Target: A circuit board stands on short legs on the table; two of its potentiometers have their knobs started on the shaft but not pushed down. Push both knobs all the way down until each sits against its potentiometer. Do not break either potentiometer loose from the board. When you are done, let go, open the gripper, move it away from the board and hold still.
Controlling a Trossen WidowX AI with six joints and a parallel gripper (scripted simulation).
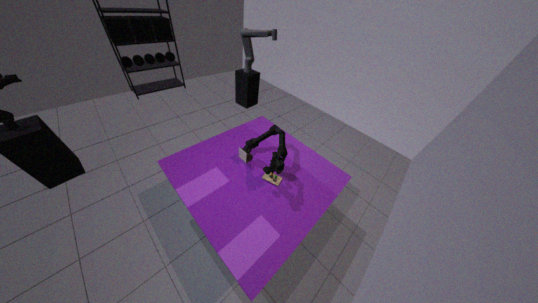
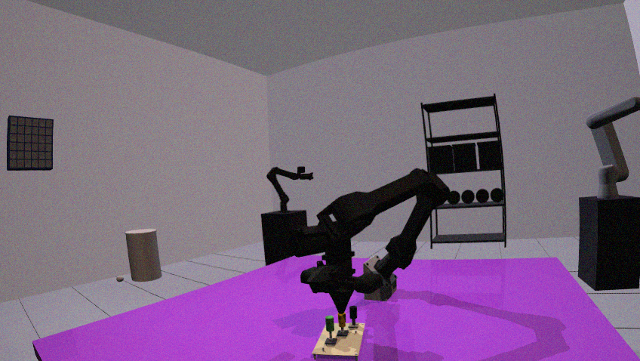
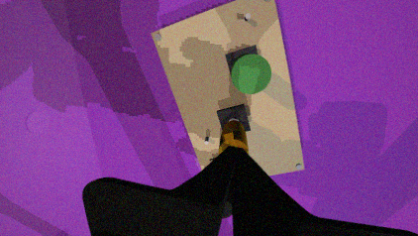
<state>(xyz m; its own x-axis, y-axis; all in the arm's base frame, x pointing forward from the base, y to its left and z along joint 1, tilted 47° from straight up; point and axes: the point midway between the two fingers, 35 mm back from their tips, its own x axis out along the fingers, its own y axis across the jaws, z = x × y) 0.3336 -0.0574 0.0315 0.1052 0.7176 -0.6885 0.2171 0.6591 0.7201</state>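
Right now my gripper tip is 20 mm above the orange knob. Round my gripper tip: green knob 50 mm ahead, 10 mm to the right, 10 mm below.
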